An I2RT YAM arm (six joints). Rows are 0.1 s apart.
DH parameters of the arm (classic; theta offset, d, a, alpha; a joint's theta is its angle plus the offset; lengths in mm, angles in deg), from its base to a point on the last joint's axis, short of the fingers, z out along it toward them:
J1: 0 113.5 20 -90
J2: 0 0 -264 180
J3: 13.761 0 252.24 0
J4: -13.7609 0 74 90
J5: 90 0 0 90
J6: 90 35.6 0 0
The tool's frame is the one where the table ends.
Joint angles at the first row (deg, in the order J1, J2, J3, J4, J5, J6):
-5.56, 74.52, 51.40, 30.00, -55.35, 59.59
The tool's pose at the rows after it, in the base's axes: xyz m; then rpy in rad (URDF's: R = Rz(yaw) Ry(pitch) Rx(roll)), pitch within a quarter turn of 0, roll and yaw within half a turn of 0:
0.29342 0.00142 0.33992 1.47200 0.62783 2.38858
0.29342 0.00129 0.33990 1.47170 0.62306 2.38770
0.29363 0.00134 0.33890 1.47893 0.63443 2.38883
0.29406 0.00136 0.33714 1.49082 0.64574 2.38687
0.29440 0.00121 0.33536 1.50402 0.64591 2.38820
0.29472 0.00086 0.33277 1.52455 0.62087 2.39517
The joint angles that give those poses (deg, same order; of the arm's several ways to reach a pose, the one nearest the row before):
-5.45, 74.59, 51.40, 31.27, -55.37, 60.55
-5.47, 74.59, 51.38, 31.33, -55.33, 60.86
-5.45, 74.59, 51.40, 30.63, -55.22, 59.66
-5.41, 74.59, 51.40, 29.54, -54.76, 58.11
-5.41, 74.59, 51.40, 28.45, -54.43, 57.21
-5.45, 74.59, 51.40, 26.87, -54.17, 57.39

